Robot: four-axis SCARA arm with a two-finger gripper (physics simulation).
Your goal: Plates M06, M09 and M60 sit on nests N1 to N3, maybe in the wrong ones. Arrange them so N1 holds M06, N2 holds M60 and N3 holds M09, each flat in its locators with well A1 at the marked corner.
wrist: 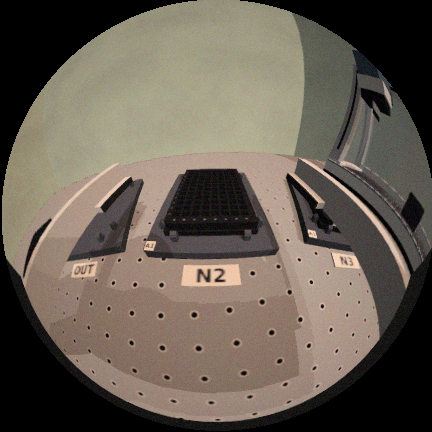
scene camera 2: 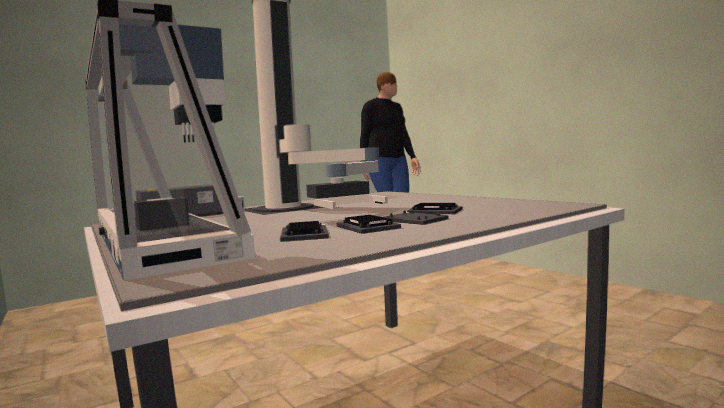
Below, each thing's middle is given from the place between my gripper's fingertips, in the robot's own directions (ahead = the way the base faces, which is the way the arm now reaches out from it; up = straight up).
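Labels:
N2 tag [wrist: 227, 274], from my hand: 60 mm behind, 10 mm to the left, 70 mm below. Out nest [wrist: 121, 210], from my hand: 40 mm ahead, 170 mm to the left, 60 mm below. Nest N2 [wrist: 263, 243], from my hand: 10 mm to the right, 40 mm ahead, 60 mm below. Nest N3 [wrist: 335, 240], from my hand: 60 mm below, 180 mm to the right.

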